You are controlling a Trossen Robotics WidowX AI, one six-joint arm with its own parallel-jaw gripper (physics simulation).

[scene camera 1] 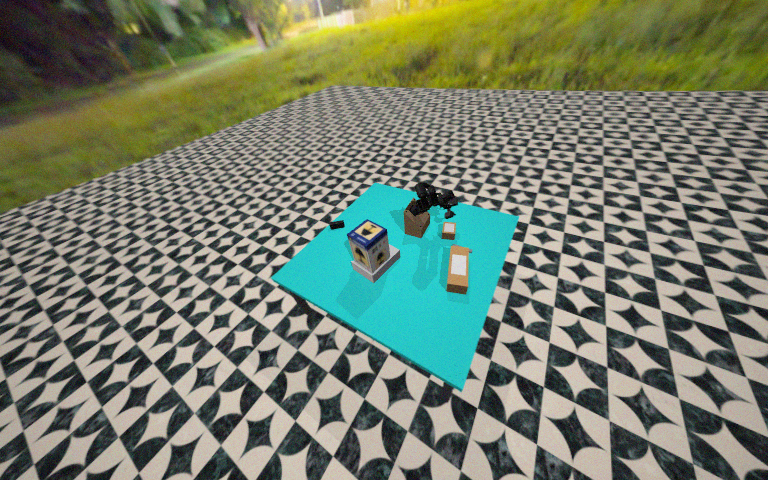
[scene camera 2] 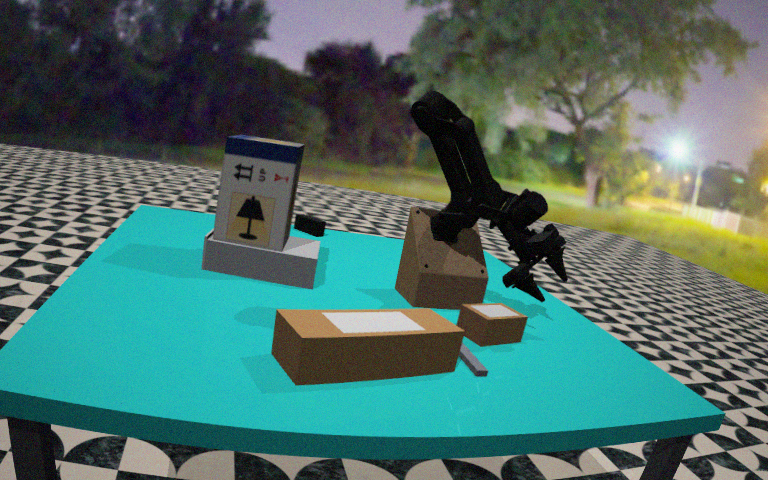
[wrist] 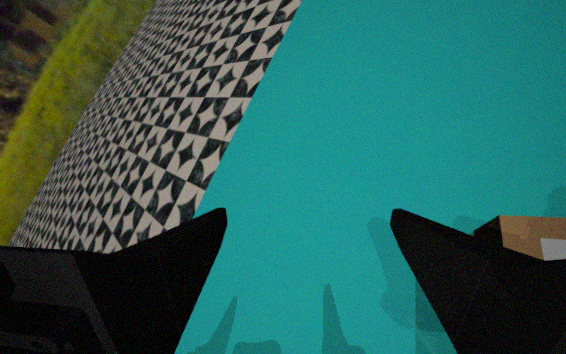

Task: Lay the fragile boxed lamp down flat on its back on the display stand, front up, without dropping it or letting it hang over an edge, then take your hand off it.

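Places are measured from the arm's base along level axes (x left, y back, z up), in centimetres.
Pixels of known places: gripper, fingertip midpoint: point(scene camera 1: 455, 209) point(scene camera 2: 555, 291) point(wrist: 307, 216); arm's base, origin of the base link: point(scene camera 1: 413, 210) point(scene camera 2: 443, 230).
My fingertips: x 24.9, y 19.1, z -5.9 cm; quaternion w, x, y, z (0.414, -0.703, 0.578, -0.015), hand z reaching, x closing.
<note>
Ahead of a thing's pixels: the offset from my fingertips to its middle. Level surfaces: height alone.
The boxed lamp point(scene camera 1: 370, 249) point(scene camera 2: 257, 198) is a tall white box with a blue band at the top, lamp pictures and an UP marking. It stands upright on the grey display stand point(scene camera 1: 374, 275) point(scene camera 2: 257, 264). In scene camera 2 it is at the left part of the stand, with bare stand top to its right. My gripper point(scene camera 1: 451, 208) point(scene camera 2: 554, 289) point(wrist: 307, 216) is open and empty, in the air above the turquoise table, beyond the small carton and far from the boxed lamp. The boxed lamp does not show in the wrist view.
A long brown carton {dx +15.5, dy -47.6, dz -7.2 cm} point(scene camera 1: 458, 277) point(scene camera 2: 373, 356), a small carton {dx +0.5, dy -15.4, dz -8.2 cm} point(scene camera 1: 448, 232) point(scene camera 2: 492, 328) and a grey bar {dx +13.2, dy -26.7, dz -10.5 cm} point(scene camera 2: 473, 360) lie on the table {dz -11.1 cm} point(scene camera 1: 407, 333) point(scene camera 2: 186, 362). The brown arm base point(scene camera 1: 416, 225) point(scene camera 2: 441, 285) stands between stand and gripper. A black block {dx -82.6, dy -39.4, dz -8.6 cm} point(scene camera 1: 336, 224) point(scene camera 2: 309, 225) is behind the stand.
</note>
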